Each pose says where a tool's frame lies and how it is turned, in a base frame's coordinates. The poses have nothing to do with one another.
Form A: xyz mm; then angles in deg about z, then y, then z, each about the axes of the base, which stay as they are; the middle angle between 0 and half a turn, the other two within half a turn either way.
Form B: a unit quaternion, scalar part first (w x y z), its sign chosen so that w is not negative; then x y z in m. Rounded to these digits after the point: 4 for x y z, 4 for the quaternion.
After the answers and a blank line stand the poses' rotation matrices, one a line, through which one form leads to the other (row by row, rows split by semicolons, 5 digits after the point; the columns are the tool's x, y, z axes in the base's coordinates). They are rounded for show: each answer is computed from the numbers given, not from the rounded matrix.
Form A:
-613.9 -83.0 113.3 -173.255 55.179 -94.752
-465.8 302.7 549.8 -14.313 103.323 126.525
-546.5 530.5 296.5 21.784 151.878 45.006
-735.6 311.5 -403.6 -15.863 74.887 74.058
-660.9 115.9 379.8 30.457 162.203 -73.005
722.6 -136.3 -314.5 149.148 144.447 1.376
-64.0 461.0 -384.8 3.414 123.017 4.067
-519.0 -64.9 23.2 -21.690 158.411 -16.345
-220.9 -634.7 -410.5 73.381 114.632 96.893
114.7 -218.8 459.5 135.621 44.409 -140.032
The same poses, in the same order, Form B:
0.6157 0.2930 -0.3586 0.6375 -0.6139 -0.0830 0.1133
0.3459 -0.7390 0.2629 0.5149 -0.4658 0.3027 0.5498
0.2028 -0.1952 0.9502 0.1337 -0.5465 0.5305 0.2965
0.6938 -0.4296 0.4302 0.3861 -0.7356 0.3115 -0.4036
0.1441 0.7757 0.6119 -0.0561 -0.6609 0.1159 0.3798
0.0777 0.9148 0.2643 0.2953 0.7226 -0.1363 -0.3145
0.4760 -0.0050 0.8789 0.0311 -0.0640 0.4610 -0.3848
0.1771 -0.0458 0.9812 -0.0610 -0.5190 -0.0649 0.0232
0.0458 -0.1715 0.8240 0.5381 -0.2209 -0.6347 -0.4105
0.9252 0.2537 -0.2801 -0.0356 0.1147 -0.2188 0.4595

-0.07007 -0.99522 -0.06801; 0.57484 0.01543 -0.81812; 0.81526 -0.09642 0.57101
0.33156 -0.74475 -0.57916; -0.03230 -0.62248 0.78197; -0.94288 -0.24057 -0.23044
-0.84148 -0.42527 0.33326; -0.31677 0.88800 0.33333; -0.43769 0.17492 -0.88195
0.33171 -0.90535 0.26516; 0.16607 0.33273 0.92828; -0.92865 -0.26388 0.26072
0.24486 0.96543 0.08934; 0.93307 -0.20960 -0.29230; -0.26347 0.15493 -0.95215
0.68594 0.43772 0.58129; 0.52945 -0.84823 0.01396; 0.49918 0.29818 -0.81358
-0.54677 -0.03843 0.83640; 0.02082 0.99801 0.05947; -0.83702 0.04993 -0.54489
-0.93310 -0.06827 0.35308; -0.11150 0.98836 -0.10355; -0.34189 -0.13599 -0.92985
-0.93700 -0.33187 -0.10909; -0.23334 0.36217 0.90243; -0.25998 0.87103 -0.41679
0.84057 -0.07620 -0.53631; -0.20805 0.86871 -0.44951; 0.50015 0.48942 0.71436

